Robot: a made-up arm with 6 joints.
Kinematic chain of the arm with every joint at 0, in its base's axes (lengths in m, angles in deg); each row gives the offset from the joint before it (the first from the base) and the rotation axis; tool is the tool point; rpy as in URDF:
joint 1: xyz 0 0 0.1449 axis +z
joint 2: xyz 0 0 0 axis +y
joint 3: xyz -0.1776 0 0.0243 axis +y
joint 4: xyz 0.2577 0 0.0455 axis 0.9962 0 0.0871
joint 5: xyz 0 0 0 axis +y
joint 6: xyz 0.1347 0 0.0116 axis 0.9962 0 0.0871
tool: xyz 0 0 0 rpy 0 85 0
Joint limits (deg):
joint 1: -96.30..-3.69
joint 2: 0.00..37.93
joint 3: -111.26..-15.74
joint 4: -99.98..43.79
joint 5: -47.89..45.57
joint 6: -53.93..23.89
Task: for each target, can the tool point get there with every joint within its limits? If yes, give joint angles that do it. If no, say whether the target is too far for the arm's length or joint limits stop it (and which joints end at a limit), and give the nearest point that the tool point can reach.
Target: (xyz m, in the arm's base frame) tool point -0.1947 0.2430 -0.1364
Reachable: no: joint limits stop it (at a limit: joint 1, joint 2, joint 3, joint 5) | nearest point 0.1981 0.0322 0.1083 | short by 0.509 m
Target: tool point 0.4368 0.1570 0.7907
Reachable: no: too far | nearest point 0.1133 0.1365 0.6137 | short by 0.369 m
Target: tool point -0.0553 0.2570 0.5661
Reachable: yes | joints -75.36 8.25 -91.09 -8.03 -37.56 -16.77
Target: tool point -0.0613 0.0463 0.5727
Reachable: yes | joints -39.84 6.24 -73.94 -70.53 1.62 -45.21
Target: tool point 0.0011 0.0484 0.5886
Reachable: yes | joints -70.05 17.24 -70.54 -13.93 -32.67 -13.24
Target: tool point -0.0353 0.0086 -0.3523
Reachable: no: joint limits stop it (at a limit: joint 1, joint 2, joint 3, joint 5) | nearest point -0.0270 -0.1906 0.0979 | short by 0.492 m
